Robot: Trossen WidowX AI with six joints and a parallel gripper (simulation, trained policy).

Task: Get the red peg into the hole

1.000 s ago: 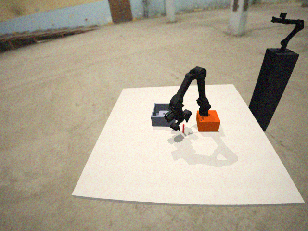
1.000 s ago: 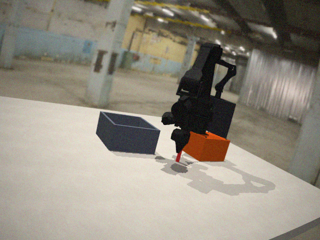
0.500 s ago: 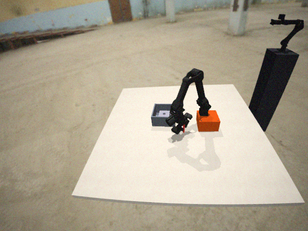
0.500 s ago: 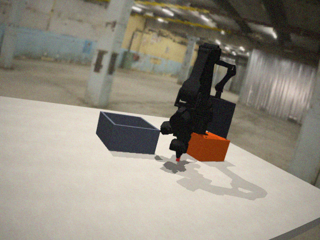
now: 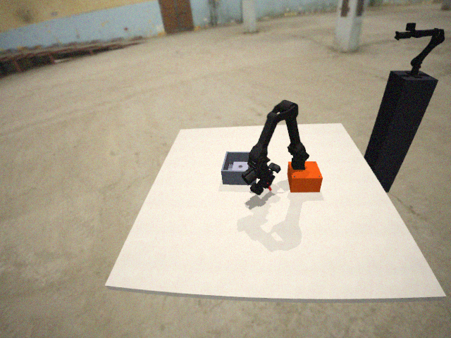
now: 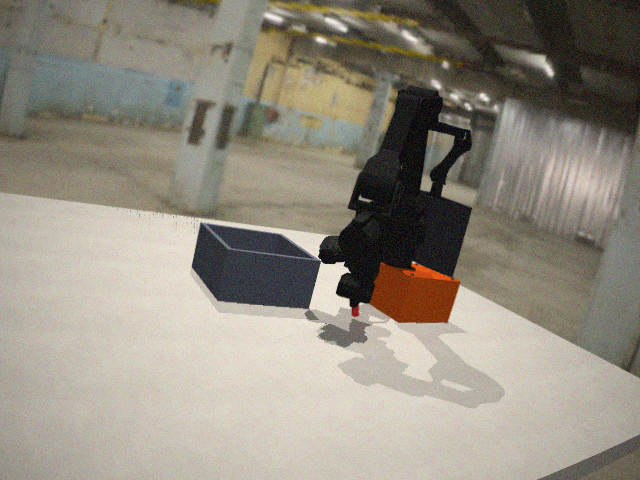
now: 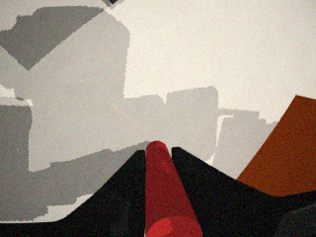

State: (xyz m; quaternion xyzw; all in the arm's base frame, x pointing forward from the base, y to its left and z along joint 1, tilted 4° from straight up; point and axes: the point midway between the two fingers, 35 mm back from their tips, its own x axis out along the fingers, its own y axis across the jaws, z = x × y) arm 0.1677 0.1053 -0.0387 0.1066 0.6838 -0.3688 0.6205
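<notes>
Now: gripper tip 160 mm short of the plate, 140 mm to the left of it and 20 mm below it. Round my gripper tip: red peg (20 mm above); then grey box (160 mm ahead, 140 mm to the right).
</notes>
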